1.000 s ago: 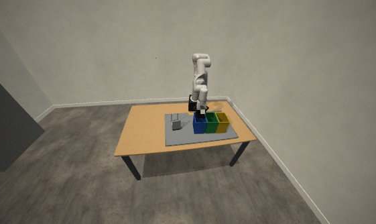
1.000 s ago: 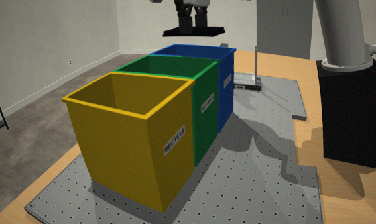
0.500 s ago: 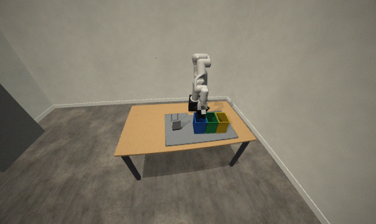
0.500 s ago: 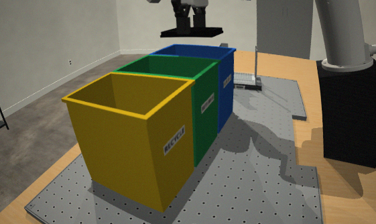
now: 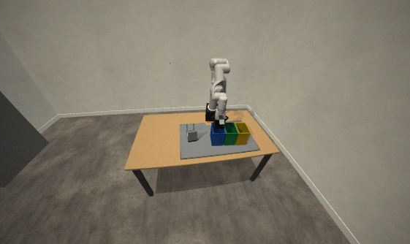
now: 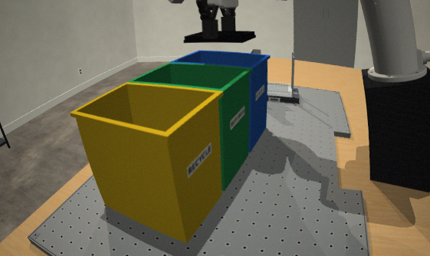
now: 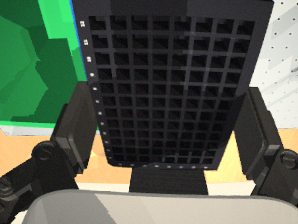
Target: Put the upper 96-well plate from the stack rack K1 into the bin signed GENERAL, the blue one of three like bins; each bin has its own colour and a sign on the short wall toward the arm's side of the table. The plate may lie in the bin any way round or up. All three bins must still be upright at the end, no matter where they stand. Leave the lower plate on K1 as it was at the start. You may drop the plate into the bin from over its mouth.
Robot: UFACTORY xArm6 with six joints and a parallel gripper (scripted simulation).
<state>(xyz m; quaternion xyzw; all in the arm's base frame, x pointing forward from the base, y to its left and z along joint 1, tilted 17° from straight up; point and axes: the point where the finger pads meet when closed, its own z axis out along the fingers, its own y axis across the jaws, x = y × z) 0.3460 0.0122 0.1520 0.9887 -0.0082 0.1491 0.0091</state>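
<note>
Now: hand 15 cm above the blue bin. Round my hand: black 96-well plate: 1 cm below; green bin: 15 cm below, 13 cm to the left; yellow recycle bin: 26 cm to the left, 15 cm below.
</note>
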